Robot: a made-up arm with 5 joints.
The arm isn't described. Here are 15 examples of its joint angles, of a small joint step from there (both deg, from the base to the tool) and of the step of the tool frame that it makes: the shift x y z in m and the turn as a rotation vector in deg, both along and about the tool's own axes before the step.
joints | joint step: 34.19 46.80 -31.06 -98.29 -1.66 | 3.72 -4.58 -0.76 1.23 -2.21
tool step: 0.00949 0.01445 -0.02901 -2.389 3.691 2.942
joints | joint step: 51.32 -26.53 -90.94 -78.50 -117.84 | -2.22 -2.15 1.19 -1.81 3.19
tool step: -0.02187 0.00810 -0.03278 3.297 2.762 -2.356
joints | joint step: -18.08 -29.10 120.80 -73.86 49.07 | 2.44 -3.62 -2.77 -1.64 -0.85
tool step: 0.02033 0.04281 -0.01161 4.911 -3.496 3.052
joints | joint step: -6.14 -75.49 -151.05 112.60 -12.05 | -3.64 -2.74 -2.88 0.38 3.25
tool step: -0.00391 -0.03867 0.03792 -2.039 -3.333 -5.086
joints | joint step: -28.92 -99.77 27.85 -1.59 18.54 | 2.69 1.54 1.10 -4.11 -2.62
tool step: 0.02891 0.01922 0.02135 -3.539 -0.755 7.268
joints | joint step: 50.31 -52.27 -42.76 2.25 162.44 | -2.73 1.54 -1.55 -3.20 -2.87
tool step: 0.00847 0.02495 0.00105 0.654 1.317 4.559
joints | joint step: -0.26 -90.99 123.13 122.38 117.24 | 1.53 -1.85 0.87 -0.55 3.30
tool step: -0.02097 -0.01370 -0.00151 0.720 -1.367 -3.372
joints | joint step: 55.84 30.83 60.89 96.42 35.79 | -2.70 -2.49 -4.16 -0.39 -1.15
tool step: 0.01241 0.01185 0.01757 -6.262 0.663 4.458
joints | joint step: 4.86 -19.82 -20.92 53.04 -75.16 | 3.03 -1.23 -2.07 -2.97 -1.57
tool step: 0.02349 0.02156 -0.01006 -3.704 3.816 6.335
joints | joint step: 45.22 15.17 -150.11 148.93 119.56 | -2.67 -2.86 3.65 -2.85 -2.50
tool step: 0.01320 0.02478 -0.02003 2.667 4.256 5.320
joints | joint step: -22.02 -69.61 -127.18 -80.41 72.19 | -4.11 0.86 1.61 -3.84 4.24
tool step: -0.01874 -0.05010 0.01292 -3.825 -1.206 -3.625
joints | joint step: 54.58 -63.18 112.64 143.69 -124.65 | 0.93 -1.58 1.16 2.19 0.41
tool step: -0.01316 -0.01524 -0.00301 0.842 -1.450 -2.989
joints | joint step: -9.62 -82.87 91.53 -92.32 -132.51 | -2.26 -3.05 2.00 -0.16 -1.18
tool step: -0.00869 -0.02731 0.02142 -1.579 -2.654 -3.008
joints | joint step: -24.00 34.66 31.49 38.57 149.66 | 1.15 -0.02 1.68 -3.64 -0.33
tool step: -0.00018 0.01042 -0.01816 2.724 1.229 0.763
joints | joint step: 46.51 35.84 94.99 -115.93 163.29 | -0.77 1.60 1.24 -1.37 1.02
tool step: 0.01405 0.00367 0.00504 -0.125 -0.914 1.011
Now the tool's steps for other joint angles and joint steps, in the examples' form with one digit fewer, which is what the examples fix.
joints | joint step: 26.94 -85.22 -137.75 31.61 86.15 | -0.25 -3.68 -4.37 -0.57 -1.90
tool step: 0.0289 0.0270 0.0131 -0.50 -4.88 6.24
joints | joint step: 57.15 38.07 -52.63 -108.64 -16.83 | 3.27 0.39 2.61 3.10 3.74
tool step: -0.0406 0.0010 -0.0639 6.45 3.59 -6.09
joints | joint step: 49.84 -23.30 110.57 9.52 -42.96 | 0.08 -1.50 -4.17 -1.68 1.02
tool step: 0.0338 0.0335 0.0009 -0.46 -0.37 4.85
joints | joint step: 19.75 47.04 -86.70 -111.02 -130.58 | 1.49 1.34 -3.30 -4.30 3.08
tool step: -0.0050 -0.0092 -0.0056 -2.49 4.17 0.10
